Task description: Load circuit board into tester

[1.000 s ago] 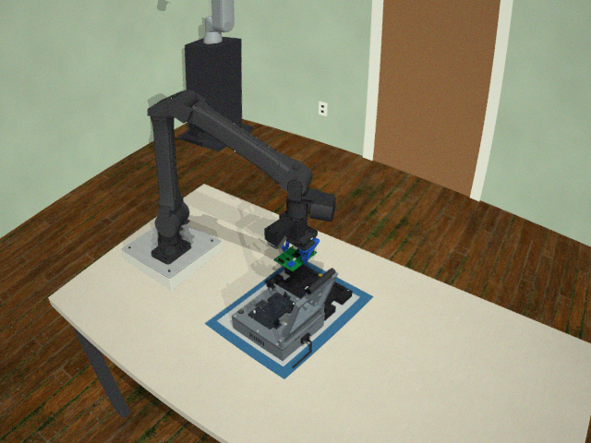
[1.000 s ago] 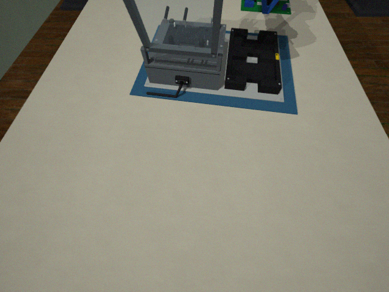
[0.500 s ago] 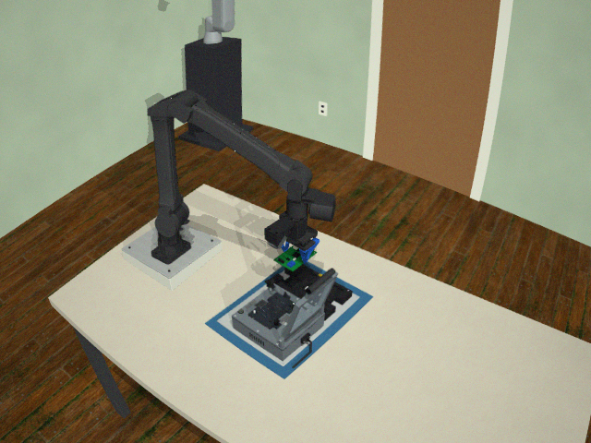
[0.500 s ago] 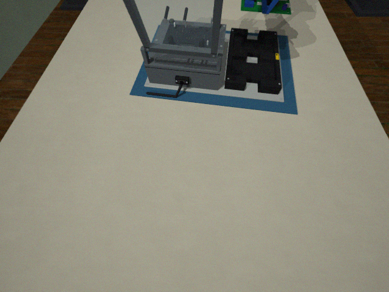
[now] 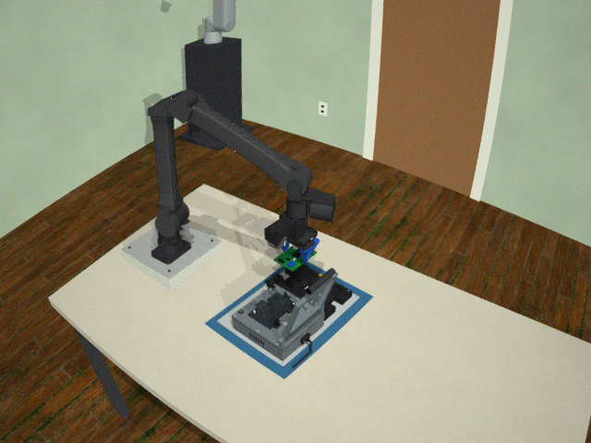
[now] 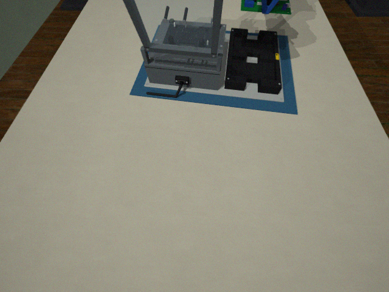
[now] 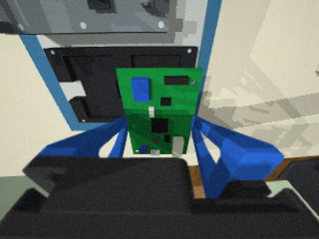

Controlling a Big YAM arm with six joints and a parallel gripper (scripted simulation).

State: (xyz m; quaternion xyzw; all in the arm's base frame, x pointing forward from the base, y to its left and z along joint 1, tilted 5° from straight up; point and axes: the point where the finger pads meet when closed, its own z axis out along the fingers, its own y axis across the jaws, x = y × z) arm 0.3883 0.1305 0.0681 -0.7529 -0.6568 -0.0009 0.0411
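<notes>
The green circuit board is right at my hand. The rest, counted from my hand: tester lid 190 mm to the right, 160 mm ahead, 60 mm above.
</notes>
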